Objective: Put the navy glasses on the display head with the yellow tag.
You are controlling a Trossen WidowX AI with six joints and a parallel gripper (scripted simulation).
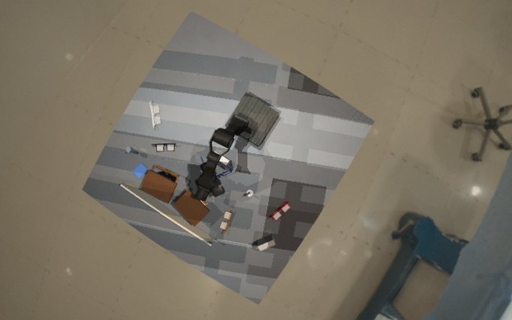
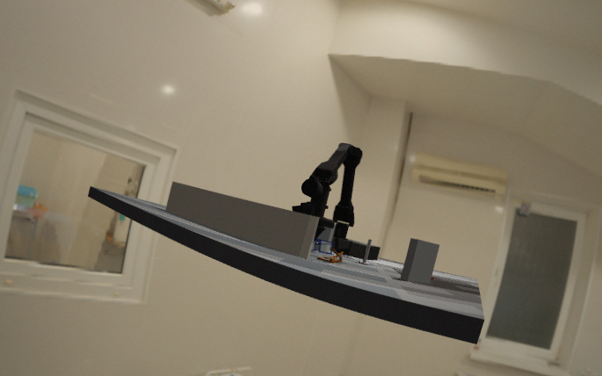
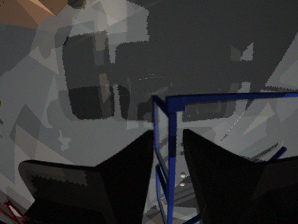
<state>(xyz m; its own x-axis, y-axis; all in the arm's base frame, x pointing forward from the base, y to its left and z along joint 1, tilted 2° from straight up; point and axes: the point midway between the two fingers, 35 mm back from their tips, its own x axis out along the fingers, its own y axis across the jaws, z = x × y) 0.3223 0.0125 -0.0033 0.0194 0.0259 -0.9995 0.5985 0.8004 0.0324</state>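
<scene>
The small post lies 21 cm to the left of my gripper tip, 1 cm behind it and 1 cm above it. Round my gripper tip: pale bar: 30 cm ahead, 14 cm to the right, 4 cm above; head: 24 cm to the right, 15 cm ahead, 4 cm above; blue tag: 41 cm to the right, 18 cm ahead, 2 cm below.
</scene>
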